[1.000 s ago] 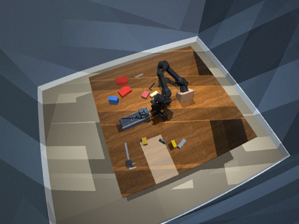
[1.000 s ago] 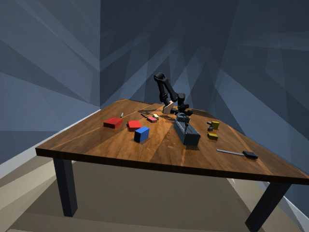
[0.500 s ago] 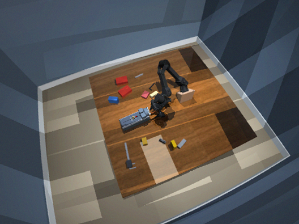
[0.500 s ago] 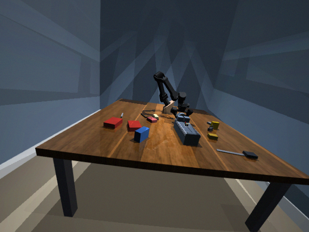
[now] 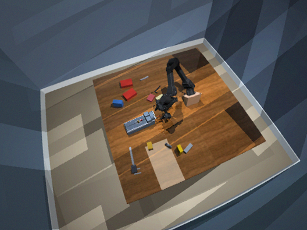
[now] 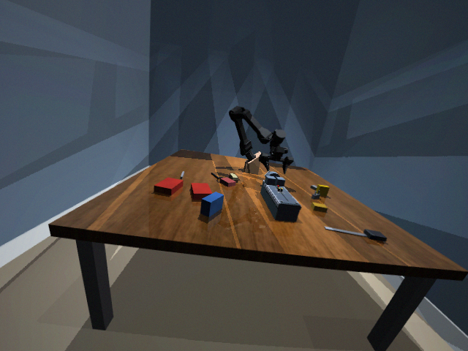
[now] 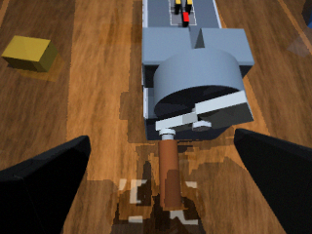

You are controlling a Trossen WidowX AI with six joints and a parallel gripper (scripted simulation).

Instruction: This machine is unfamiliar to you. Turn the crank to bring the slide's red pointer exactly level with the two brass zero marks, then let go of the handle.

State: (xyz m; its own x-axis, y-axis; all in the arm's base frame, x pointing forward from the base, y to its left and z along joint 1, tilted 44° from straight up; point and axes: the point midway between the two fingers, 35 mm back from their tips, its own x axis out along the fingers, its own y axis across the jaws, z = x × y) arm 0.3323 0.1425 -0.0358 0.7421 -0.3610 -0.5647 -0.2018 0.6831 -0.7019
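Now: the brown crank handle 1 cm behind my gripper tip, 1 cm to the right of it and 4 cm below it. Also, from my gripper tip: pink block: 26 cm to the right, 10 cm below; then ochre block: 13 cm ahead, 21 cm to the left, 10 cm below; then red pointer: 14 cm ahead, 1 cm to the right, 3 cm below.
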